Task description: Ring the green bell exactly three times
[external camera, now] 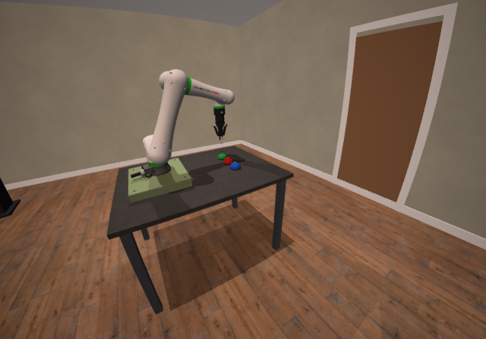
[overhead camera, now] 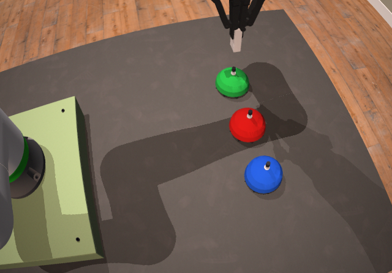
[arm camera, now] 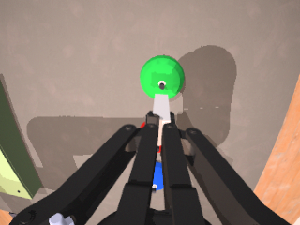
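The green bell is 13 cm below my hand. The rest, counted from my hand: red bell 3 cm behind, 12 cm to the right, 13 cm below; blue bell 5 cm behind, 25 cm to the right, 13 cm below.
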